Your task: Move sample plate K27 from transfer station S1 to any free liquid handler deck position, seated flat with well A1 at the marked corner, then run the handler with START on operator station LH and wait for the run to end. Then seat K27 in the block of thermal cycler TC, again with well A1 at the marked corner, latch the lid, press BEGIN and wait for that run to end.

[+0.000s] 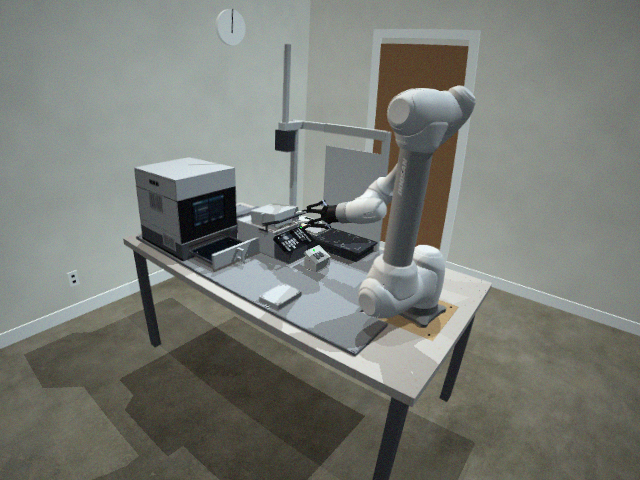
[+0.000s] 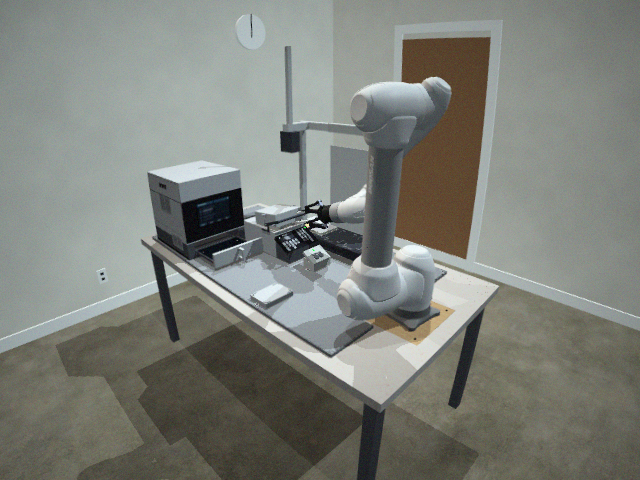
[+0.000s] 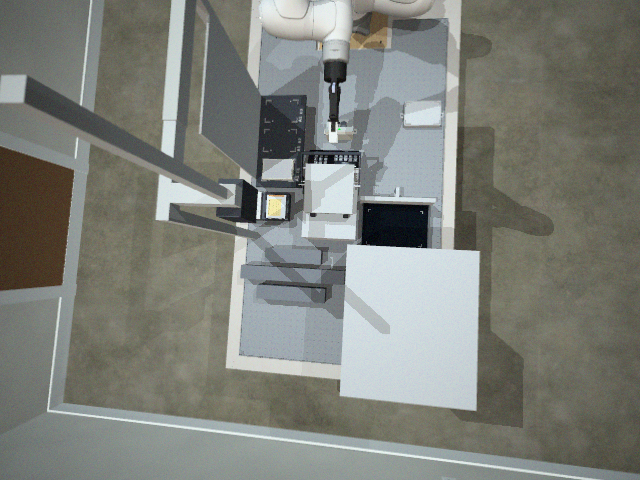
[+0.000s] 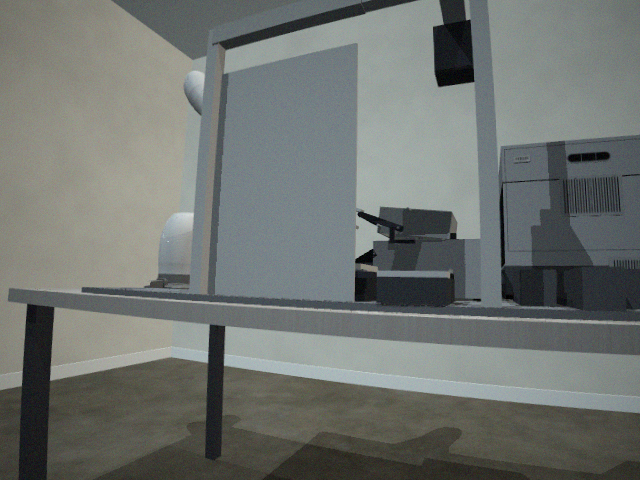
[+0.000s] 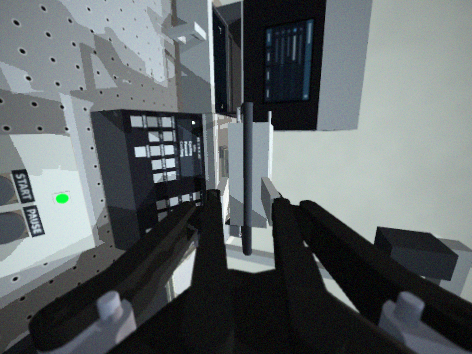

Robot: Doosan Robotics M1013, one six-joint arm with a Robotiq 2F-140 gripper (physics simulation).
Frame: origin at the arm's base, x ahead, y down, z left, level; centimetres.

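Seen in the pictures: gripper, fingertip midpoint: (image 1: 298, 217) (image 2: 298, 217) (image 3: 333, 142) (image 4: 359, 219) (image 5: 244, 188); arm's base at its link origin: (image 1: 417, 309) (image 2: 409, 312).
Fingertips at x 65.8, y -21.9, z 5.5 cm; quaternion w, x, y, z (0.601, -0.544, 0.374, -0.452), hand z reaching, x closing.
Pixels of each thing's middle, then the offset from my fingertips to it. "spot": a spot on its surface instead. Level surfaces: height alone.
- thermal cycler at a spot on its surface: (image 1: 267, 242) spot: dx +10.1, dy +13.4, dz +10.8 cm
- dark bar at the middle of its body: (image 5: 247, 185) (image 3: 331, 153) dx +3.7, dy +0.7, dz -0.2 cm
- operator station at the middle of its body: (image 5: 12, 201) (image 3: 339, 128) (image 1: 317, 257) (image 2: 316, 257) dx -12.7, dy +16.7, dz -0.8 cm
- pale plate at the middle of its body: (image 5: 185, 284) (image 3: 277, 169) (image 2: 324, 229) (image 1: 317, 229) dx +8.9, dy +14.4, dz -22.4 cm
- black deck at its surface level: dy +15.2 cm
- extended dark drawer at a spot on its surface: (image 3: 395, 224) spot: dx +22.4, dy +17.5, dz +28.2 cm
- yellow-topped plate at the middle of its body: (image 3: 276, 206) dx +23.6, dy +15.8, dz -20.5 cm
- white box at the middle of its body: (image 1: 280, 295) (image 2: 271, 294) (image 3: 422, 114) dx -24.4, dy +19.4, dz +31.0 cm
- frame post at the middle of its body: (image 4: 486, 130) (image 3: 225, 228) (image 1: 293, 176) (image 2: 303, 177) dx +37.1, dy -8.1, dz -29.1 cm
My gripper (image 1: 305, 218) (image 2: 306, 218) (image 3: 333, 132) (image 5: 244, 188) is partly open and empty, pointing at the front of the thermal cycler (image 1: 267, 242). Its lid (image 1: 275, 212) (image 3: 330, 188) (image 4: 426, 222) (image 5: 259, 150) is down over the body; a dark bar (image 5: 247, 165) crosses in front, between and beyond the fingertips. I cannot tell whether it is latched. The operator station (image 1: 316, 258) (image 2: 316, 257) (image 3: 347, 133) (image 5: 50, 225) has START and PAUSE buttons and a green light. A pale plate (image 3: 278, 169) lies on the black deck (image 3: 283, 124). K27 cannot be identified; the block is hidden.
A large cabinet (image 1: 186, 206) (image 3: 408, 325) has an extended dark drawer (image 3: 395, 224). A yellow-topped plate (image 3: 275, 205) sits in a small black nest. A white box (image 1: 279, 295) (image 3: 422, 113) lies near the table edge. A grey panel (image 4: 289, 180) and frame post (image 4: 485, 180) stand behind.
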